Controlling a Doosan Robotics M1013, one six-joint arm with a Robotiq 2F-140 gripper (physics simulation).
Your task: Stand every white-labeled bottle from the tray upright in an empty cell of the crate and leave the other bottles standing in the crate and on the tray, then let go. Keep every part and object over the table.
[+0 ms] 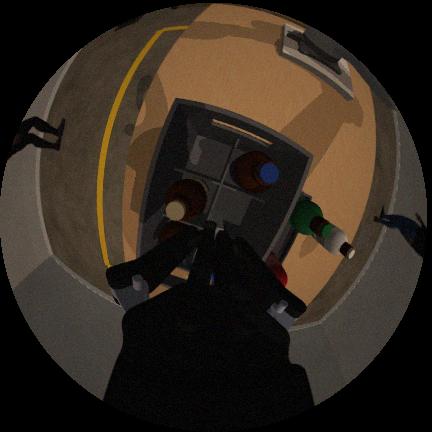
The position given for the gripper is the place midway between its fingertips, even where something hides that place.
In view: the gripper [213, 217] and a green bottle [306, 217].
